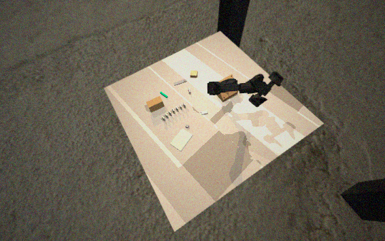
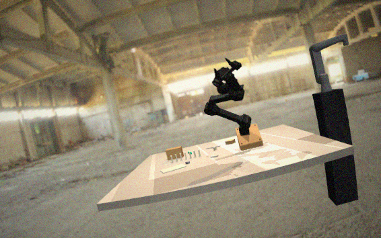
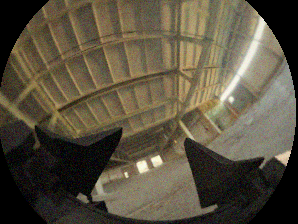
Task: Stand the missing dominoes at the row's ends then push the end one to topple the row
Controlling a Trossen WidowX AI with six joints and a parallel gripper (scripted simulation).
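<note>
Right now my gripper tip is 54 cm above the small dark piece, 35 cm short of it and 28 cm to the left of it. The rest, counted from my gripper tip: brown box: 57 cm to the right, 51 cm below, 50 cm ahead; then flat pale card: 55 cm below, 44 cm ahead, 21 cm to the right; then grey bar: 70 cm to the right, 55 cm below, 21 cm ahead.
</note>
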